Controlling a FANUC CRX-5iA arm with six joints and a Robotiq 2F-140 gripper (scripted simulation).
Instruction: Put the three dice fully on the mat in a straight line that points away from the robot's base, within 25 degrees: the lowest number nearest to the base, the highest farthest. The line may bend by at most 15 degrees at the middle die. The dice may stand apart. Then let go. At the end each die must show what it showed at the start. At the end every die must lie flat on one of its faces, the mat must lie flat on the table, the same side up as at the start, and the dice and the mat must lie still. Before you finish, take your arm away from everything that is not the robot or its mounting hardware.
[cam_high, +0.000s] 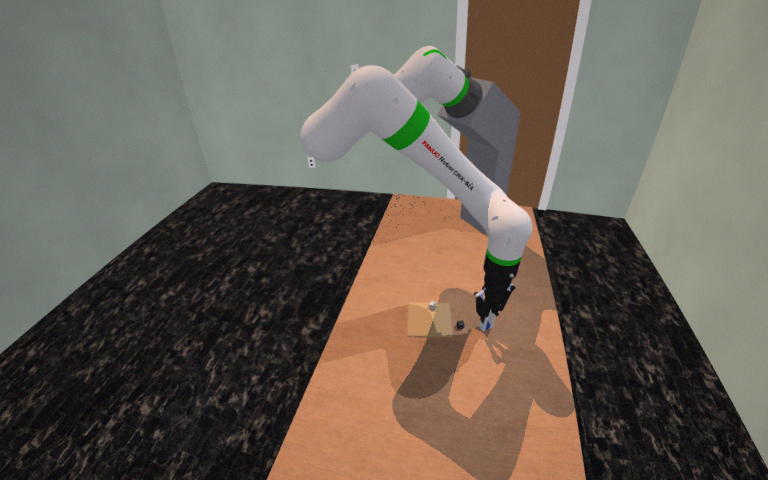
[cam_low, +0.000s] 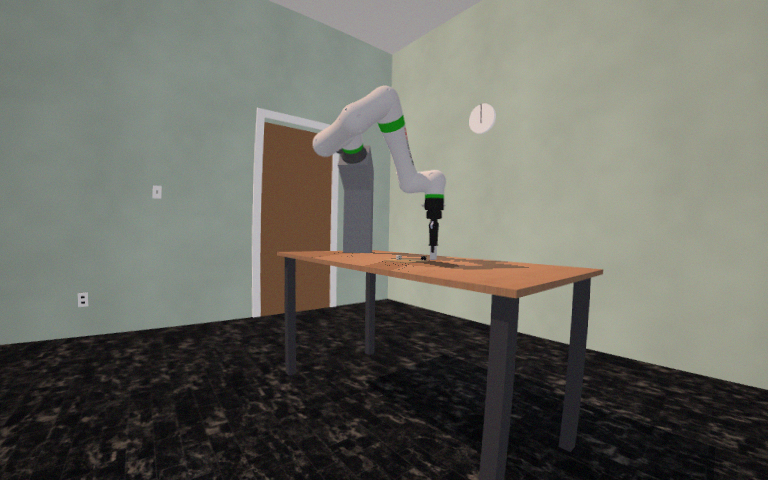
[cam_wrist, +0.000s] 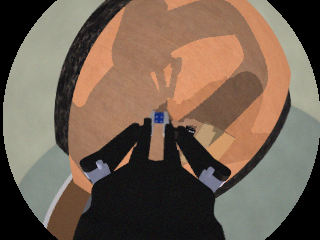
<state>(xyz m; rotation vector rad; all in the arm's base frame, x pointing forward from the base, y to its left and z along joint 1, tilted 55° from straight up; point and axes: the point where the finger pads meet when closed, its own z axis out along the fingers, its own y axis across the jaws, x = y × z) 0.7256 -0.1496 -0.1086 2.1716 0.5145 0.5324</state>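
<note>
My hand is 170 mm to the left of the tan mat, 60 mm past it and 30 mm above it. Round my hand: blue die (20 mm below); white die (150 mm to the right, 110 mm behind, 20 mm below); black die (80 mm to the right, 20 mm below, 10 mm behind).
</note>
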